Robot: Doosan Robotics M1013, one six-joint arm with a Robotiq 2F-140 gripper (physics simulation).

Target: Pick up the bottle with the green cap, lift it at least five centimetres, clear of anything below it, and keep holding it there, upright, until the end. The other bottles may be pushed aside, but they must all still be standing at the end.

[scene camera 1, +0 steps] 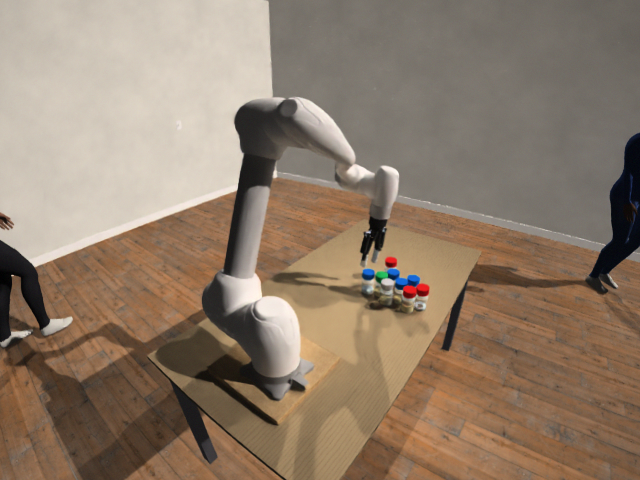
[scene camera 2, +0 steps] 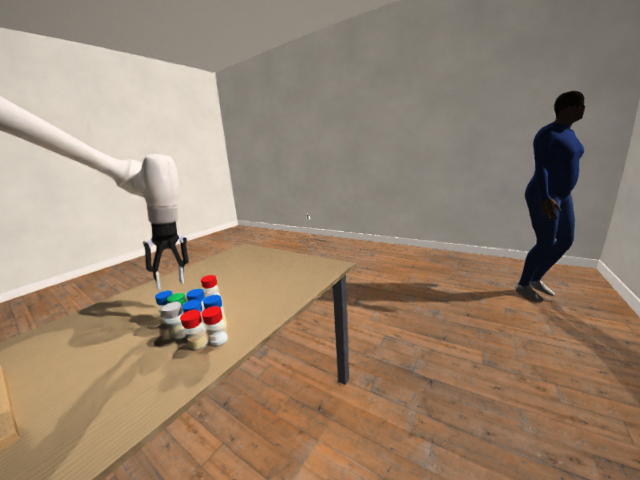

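Pixels of known places: gripper, fingertip midpoint: (scene camera 1: 368,264) (scene camera 2: 170,285); arm's base at its link origin: (scene camera 1: 277,370).
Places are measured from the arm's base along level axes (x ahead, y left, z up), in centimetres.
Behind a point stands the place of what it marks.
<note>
The bottle with the green cap (scene camera 1: 382,276) @(z 8.0, x 60.1, y -5.6 cm) (scene camera 2: 176,298) @(z 8.0, x 60.9, y -5.9 cm) stands in the bottle cluster, beside a blue-capped bottle (scene camera 1: 367,282) @(z 4.0, x 57.6, y 0.1 cm) (scene camera 2: 163,297) @(z 8.0, x 58.8, y -1.0 cm) and behind a grey-capped bottle (scene camera 1: 386,291) @(z 4.6, x 55.6, y -10.2 cm) (scene camera 2: 172,311) @(z 7.5, x 56.4, y -11.8 cm); its body is mostly hidden. My gripper (scene camera 1: 369,259) @(z 9.0, x 63.8, y 3.8 cm) (scene camera 2: 170,282) @(z 9.0, x 63.8, y 3.8 cm) points down with its fingers apart, open and empty. Its fingertips are above the caps, over the far left side of the cluster, a little above the green cap in the scene camera 2 view.
Several other blue- and red-capped bottles stand close around, including a far red-capped one (scene camera 1: 390,262) @(z 7.9, x 73.0, y -2.9 cm) (scene camera 2: 208,281) @(z 7.8, x 73.9, y -4.3 cm) and a near red-capped one (scene camera 1: 408,298) @(z 4.8, x 56.1, y -20.1 cm) (scene camera 2: 191,320) @(z 7.6, x 57.0, y -21.9 cm). They stand on the table (scene camera 1: 330,330) @(z -2.5, x 28.8, y -0.7 cm) (scene camera 2: 103,382) @(z -2.5, x 35.0, y -10.7 cm). A person in blue (scene camera 1: 620,206) (scene camera 2: 557,165) is beyond the table.
</note>
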